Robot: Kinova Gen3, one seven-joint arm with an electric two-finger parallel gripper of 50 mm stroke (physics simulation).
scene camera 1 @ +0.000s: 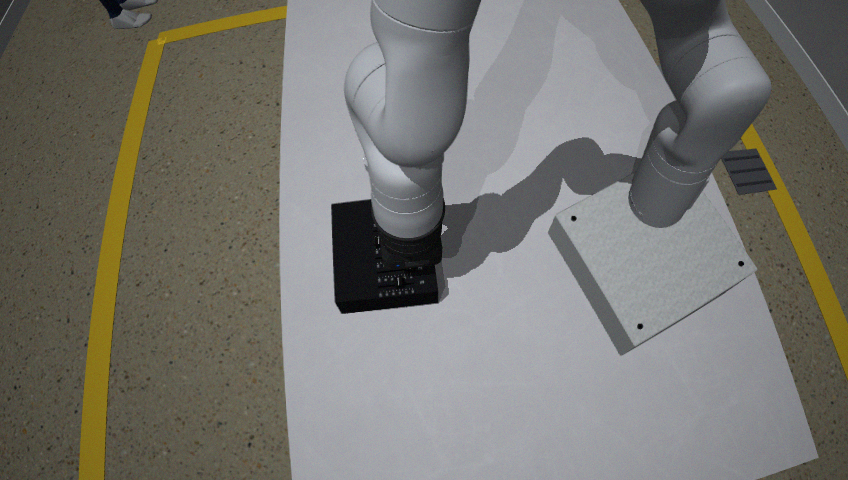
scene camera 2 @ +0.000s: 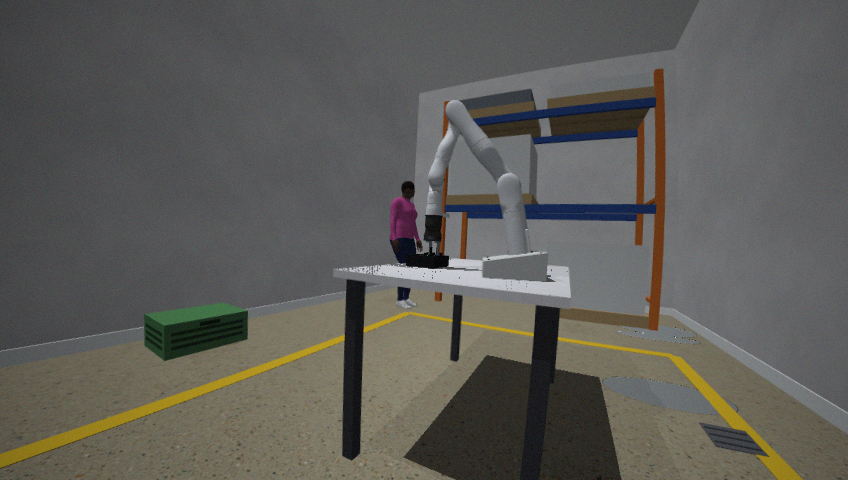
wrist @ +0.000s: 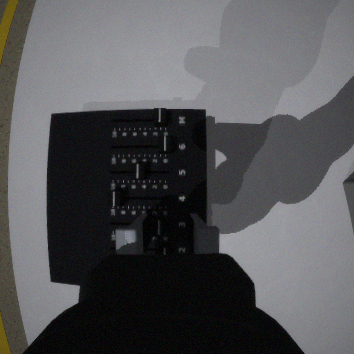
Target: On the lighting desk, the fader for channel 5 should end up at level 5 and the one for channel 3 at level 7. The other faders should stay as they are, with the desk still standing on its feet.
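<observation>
The black lighting desk lies flat on the table. In the wrist view the channel 5 fader stands at about 5 on its scale. The channel 3 fader is near the low end, about 1 to 2; its scale is partly hidden. The M fader is near 1, the channel 6 fader at 0 and the channel 4 fader near 10. My gripper is open low over the desk, its fingers either side of the channel 3 knob with gaps. The arm hides channels 1 and 2 in part.
The arm's pale base block stands on the white table, to the desk's right. A person in a pink top stands behind the table. A green crate and an orange and blue rack stand on the floor.
</observation>
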